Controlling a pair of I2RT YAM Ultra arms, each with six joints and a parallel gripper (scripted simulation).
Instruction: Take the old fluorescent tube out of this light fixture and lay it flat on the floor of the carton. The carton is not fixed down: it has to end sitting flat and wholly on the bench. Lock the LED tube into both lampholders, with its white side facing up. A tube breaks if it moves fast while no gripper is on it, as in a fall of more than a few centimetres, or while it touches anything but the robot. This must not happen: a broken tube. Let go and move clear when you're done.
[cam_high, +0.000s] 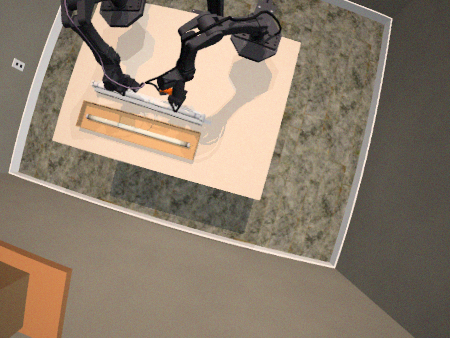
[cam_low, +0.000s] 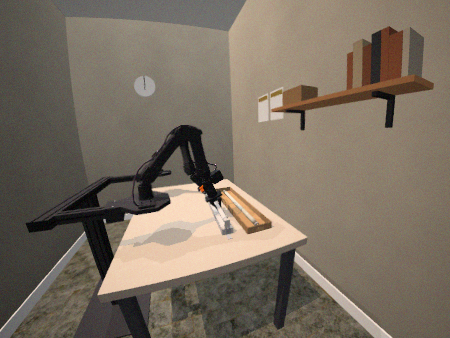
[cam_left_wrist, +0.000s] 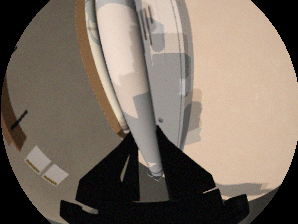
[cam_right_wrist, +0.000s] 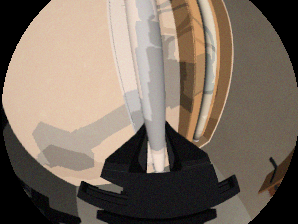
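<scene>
Right now the LED tube is 10 mm ahead of my right hand and 120 mm to the left of it. The rest, counted from my right hand: carton: 160 mm ahead, 100 mm to the left, 50 mm below; light fixture: 10 mm ahead, 120 mm to the left, 10 mm below; old fluorescent tube: 160 mm ahead, 100 mm to the left, 50 mm below.
</scene>
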